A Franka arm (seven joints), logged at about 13 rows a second.
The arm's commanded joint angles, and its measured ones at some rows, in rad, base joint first. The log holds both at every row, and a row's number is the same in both.
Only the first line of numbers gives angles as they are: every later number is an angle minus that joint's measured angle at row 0.
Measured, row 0: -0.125, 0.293, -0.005, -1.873, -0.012, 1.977, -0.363
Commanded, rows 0 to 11: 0.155, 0.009, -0.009, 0.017, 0.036, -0.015, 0.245; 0.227, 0.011, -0.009, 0.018, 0.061, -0.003, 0.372; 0.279, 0.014, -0.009, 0.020, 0.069, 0.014, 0.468; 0.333, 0.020, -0.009, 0.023, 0.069, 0.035, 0.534; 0.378, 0.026, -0.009, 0.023, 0.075, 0.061, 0.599; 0.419, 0.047, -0.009, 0.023, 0.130, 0.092, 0.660; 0.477, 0.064, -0.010, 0.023, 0.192, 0.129, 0.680; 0.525, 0.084, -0.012, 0.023, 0.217, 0.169, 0.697; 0.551, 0.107, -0.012, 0.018, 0.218, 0.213, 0.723; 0.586, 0.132, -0.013, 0.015, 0.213, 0.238, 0.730; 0.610, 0.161, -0.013, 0.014, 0.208, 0.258, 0.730; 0.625, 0.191, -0.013, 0.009, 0.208, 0.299, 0.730
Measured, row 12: 0.594, 0.141, 0.004, 0.000, 0.188, 0.254, 0.726
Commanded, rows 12 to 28: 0.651, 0.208, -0.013, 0.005, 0.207, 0.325, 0.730; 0.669, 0.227, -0.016, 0.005, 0.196, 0.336, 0.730; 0.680, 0.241, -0.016, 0.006, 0.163, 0.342, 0.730; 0.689, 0.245, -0.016, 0.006, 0.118, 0.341, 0.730; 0.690, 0.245, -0.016, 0.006, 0.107, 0.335, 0.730; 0.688, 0.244, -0.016, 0.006, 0.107, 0.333, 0.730; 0.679, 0.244, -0.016, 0.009, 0.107, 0.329, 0.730; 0.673, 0.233, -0.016, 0.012, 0.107, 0.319, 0.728; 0.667, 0.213, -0.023, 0.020, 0.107, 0.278, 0.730; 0.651, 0.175, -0.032, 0.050, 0.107, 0.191, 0.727; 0.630, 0.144, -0.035, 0.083, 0.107, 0.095, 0.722; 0.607, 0.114, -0.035, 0.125, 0.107, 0.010, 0.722; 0.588, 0.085, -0.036, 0.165, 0.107, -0.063, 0.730; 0.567, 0.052, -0.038, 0.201, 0.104, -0.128, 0.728; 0.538, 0.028, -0.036, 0.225, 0.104, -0.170, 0.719; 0.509, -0.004, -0.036, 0.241, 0.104, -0.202, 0.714; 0.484, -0.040, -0.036, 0.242, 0.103, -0.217, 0.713
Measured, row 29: 0.537, 0.019, -0.051, 0.238, 0.120, -0.179, 0.721
